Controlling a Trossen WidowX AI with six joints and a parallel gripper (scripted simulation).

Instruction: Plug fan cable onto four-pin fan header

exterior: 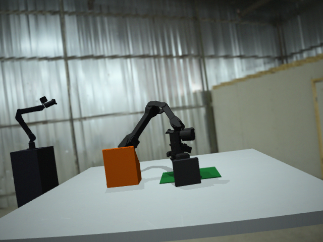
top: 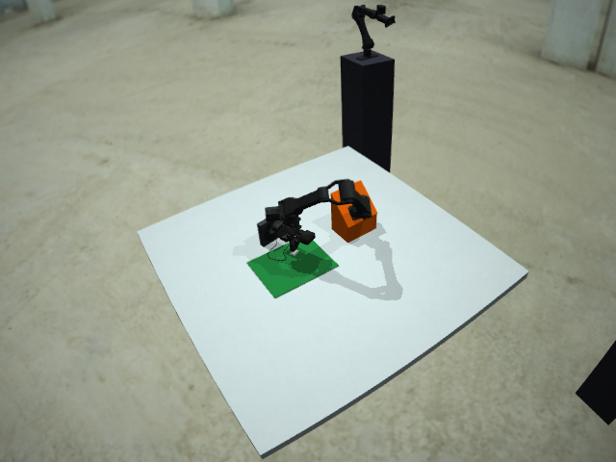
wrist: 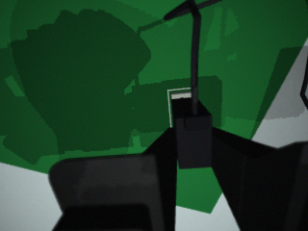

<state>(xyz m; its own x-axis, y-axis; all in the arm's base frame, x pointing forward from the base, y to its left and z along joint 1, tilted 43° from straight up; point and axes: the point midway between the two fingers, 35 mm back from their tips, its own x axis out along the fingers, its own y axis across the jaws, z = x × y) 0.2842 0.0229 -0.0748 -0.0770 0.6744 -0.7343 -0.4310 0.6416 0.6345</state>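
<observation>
Now: gripper tip 1 cm short of the pale four-pin header and 4 cm above it. The rest, counted from my gripper tip: black square fan (4 cm ahead, 12 cm to the right, 2 cm above); black plug (1 cm ahead, 1 cm above); green board (5 cm ahead, 6 cm to the left, 5 cm below).
</observation>
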